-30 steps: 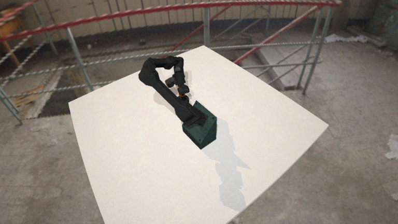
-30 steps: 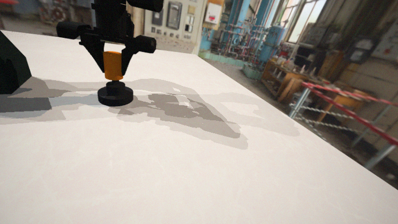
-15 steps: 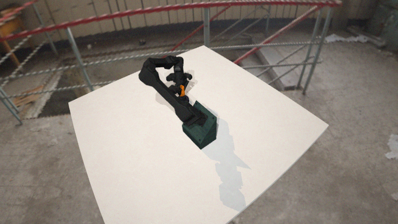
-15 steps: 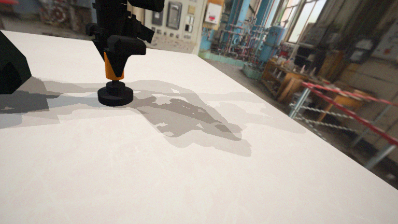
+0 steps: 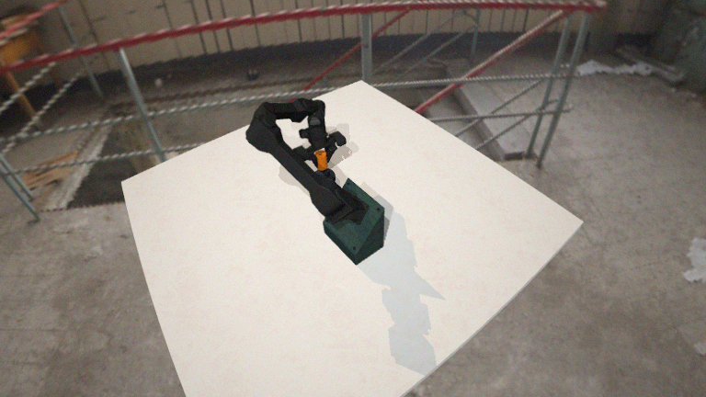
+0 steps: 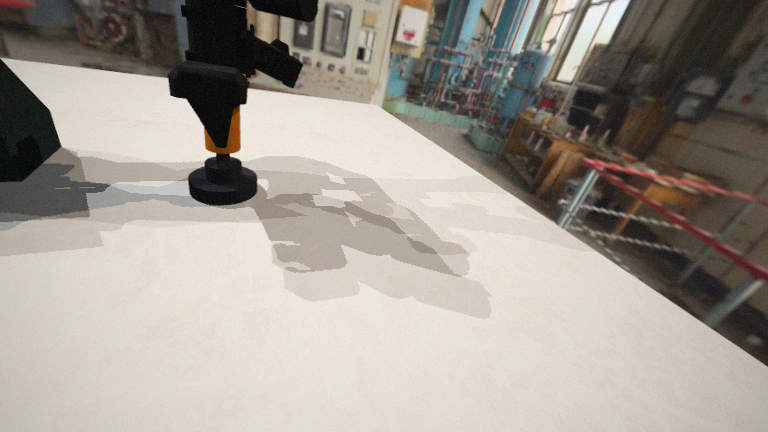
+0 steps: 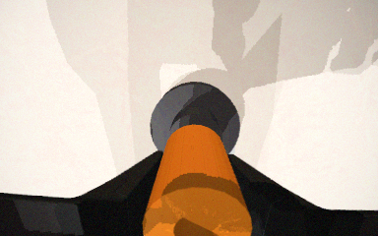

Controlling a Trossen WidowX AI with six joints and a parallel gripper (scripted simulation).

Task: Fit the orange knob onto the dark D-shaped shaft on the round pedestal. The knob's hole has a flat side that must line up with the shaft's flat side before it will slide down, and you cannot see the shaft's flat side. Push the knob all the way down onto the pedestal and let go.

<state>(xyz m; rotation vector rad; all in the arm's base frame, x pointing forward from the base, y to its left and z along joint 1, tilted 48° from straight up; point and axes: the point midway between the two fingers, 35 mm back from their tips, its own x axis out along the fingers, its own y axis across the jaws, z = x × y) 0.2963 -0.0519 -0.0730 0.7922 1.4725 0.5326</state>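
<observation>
Right now the orange knob is 20 mm above my gripper tip. Round my gripper tip: dark round pedestal 40 mm below.
</observation>
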